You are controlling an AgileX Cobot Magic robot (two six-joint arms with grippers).
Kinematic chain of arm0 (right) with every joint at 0, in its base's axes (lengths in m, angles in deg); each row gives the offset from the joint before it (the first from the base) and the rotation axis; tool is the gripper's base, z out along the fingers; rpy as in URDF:
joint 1: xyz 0 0 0.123 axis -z
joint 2: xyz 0 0 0 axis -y
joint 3: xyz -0.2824 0 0.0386 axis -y
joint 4: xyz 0.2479 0 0.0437 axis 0.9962 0 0.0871
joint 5: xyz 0 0 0 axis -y
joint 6: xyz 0.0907 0 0.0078 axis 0.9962 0 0.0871
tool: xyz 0 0 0 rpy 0 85 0
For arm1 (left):
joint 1: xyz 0 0 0.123 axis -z
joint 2: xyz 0 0 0 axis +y
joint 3: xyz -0.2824 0 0.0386 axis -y
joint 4: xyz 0.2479 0 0.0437 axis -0.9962 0 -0.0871
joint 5: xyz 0 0 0 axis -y
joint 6: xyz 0.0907 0 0.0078 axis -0.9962 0 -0.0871
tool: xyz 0 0 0 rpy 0 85 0
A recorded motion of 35 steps. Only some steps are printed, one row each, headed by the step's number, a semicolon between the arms.
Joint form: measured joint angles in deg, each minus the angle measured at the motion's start. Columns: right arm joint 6, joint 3, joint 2, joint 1, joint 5, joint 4; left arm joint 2, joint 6, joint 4, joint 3, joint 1, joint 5.
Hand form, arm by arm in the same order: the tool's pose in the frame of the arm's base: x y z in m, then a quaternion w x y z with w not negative. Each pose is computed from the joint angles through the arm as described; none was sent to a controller.
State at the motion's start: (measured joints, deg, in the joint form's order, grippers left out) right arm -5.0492 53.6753 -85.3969 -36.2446 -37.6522 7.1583; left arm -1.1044 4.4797 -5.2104 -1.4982 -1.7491 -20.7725
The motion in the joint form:
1: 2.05 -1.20 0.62 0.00 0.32 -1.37; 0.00 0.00 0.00 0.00 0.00 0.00
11: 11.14 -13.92 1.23 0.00 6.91 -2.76; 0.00 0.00 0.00 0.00 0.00 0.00
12: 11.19 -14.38 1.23 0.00 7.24 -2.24; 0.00 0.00 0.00 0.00 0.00 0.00
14: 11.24 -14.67 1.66 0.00 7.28 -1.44; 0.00 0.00 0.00 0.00 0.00 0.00
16: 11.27 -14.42 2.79 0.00 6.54 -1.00; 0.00 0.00 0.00 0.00 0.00 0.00
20: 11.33 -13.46 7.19 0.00 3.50 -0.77; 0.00 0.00 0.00 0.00 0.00 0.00
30: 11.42 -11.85 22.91 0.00 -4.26 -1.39; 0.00 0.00 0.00 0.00 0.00 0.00
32: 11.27 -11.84 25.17 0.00 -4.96 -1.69; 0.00 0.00 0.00 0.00 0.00 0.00
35: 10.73 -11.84 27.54 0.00 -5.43 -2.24; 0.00 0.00 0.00 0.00 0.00 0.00
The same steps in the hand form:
1: 0.2263 0.1728 0.2301 0.19905 -0.29664 0.92867 0.09980; 0.0524 0.0045 0.1728 0.60078 -0.01913 0.79882 0.02411
11: 0.1981 0.1496 0.1800 0.15155 -0.22793 0.95800 0.08549; 0.0524 0.0045 0.1728 0.60078 -0.01913 0.79882 0.02411
12: 0.1968 0.1492 0.1783 0.14946 -0.22401 0.95906 0.08769; 0.0524 0.0045 0.1728 0.60078 -0.01913 0.79882 0.02411
14: 0.1952 0.1488 0.1790 0.14917 -0.21832 0.95996 0.09253; 0.0524 0.0045 0.1728 0.60078 -0.01913 0.79882 0.02411
16: 0.1939 0.1484 0.1845 0.15306 -0.21557 0.95947 0.09756; 0.0524 0.0045 0.1728 0.60078 -0.01913 0.79882 0.02411
20: 0.1884 0.1452 0.2055 0.16993 -0.21532 0.95547 0.10882; 0.0524 0.0045 0.1728 0.60078 -0.01913 0.79882 0.02411
30: 0.1576 0.1231 0.2681 0.24427 -0.22151 0.93346 0.14113; 0.0524 0.0045 0.1728 0.60078 -0.01913 0.79882 0.02411
32: 0.1523 0.1189 0.2753 0.25728 -0.22411 0.92888 0.14410; 0.0524 0.0045 0.1728 0.60078 -0.01913 0.79882 0.02411
35: 0.1469 0.1143 0.2826 0.27407 -0.23046 0.92233 0.14519; 0.0524 0.0045 0.1728 0.60078 -0.01913 0.79882 0.02411

